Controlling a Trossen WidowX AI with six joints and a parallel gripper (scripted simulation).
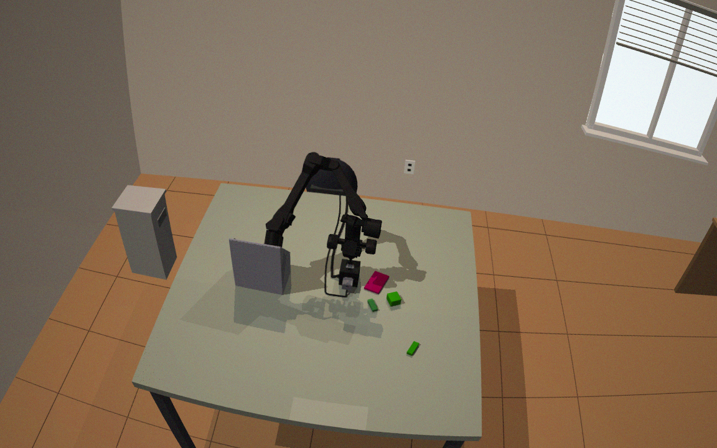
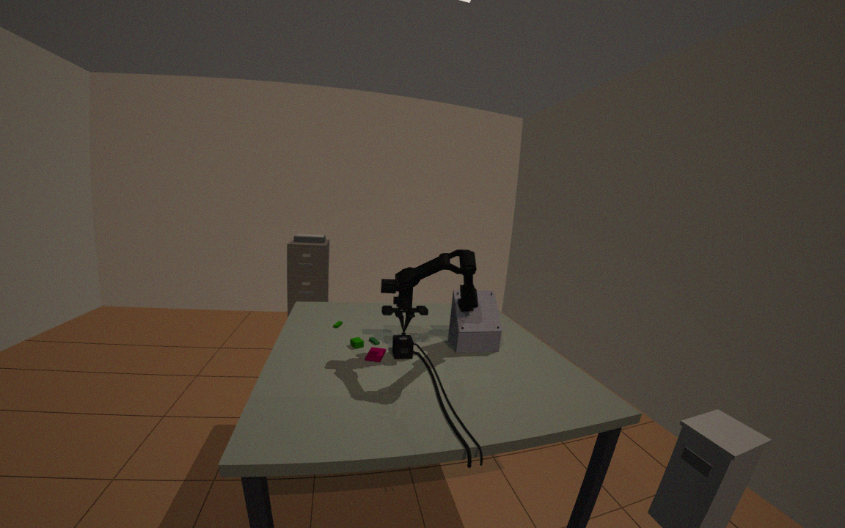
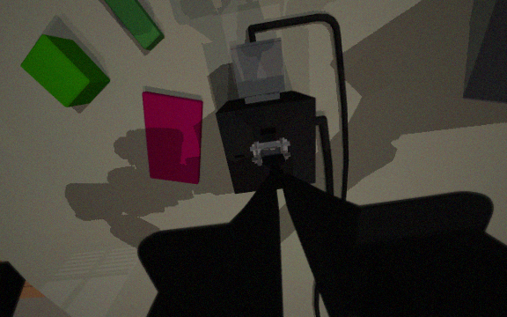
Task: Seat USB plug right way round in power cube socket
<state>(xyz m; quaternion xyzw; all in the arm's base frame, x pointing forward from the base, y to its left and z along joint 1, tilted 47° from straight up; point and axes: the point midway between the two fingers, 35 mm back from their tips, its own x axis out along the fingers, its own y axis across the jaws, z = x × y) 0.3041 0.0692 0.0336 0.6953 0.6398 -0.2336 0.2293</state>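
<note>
The USB plug is 2 cm below my gripper tip. The rest, counted from my gripper tip: green block 19 cm ahead, 10 cm to the right, 10 cm below; magenta flat block 11 cm below, 11 cm ahead, 1 cm to the right.
</note>
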